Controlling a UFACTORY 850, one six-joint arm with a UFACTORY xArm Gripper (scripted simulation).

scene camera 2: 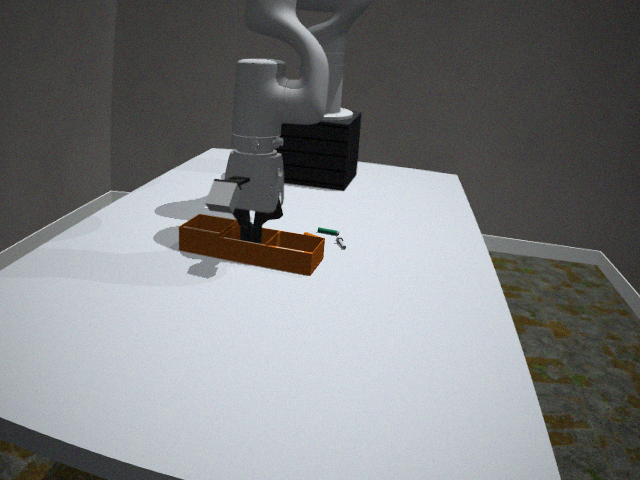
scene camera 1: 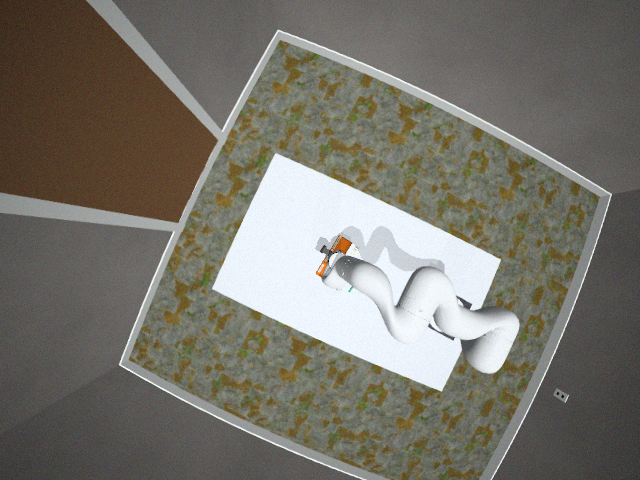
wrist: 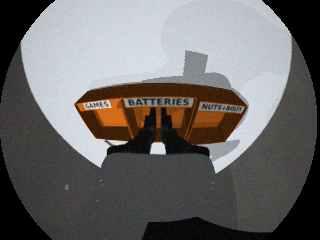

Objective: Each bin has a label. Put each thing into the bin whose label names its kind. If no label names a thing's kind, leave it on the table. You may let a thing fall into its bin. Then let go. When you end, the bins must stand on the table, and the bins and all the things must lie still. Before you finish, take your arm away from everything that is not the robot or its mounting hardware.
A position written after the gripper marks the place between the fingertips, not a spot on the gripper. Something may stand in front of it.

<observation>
In view: the gripper (scene camera 2: pixel 250 246) and a three joined orange bins (scene camera 2: pixel 291 252).
The three joined orange bins is seen too in the wrist view (wrist: pixel 102 110). The gripper is seen too in the wrist view (wrist: pixel 158 114).
</observation>
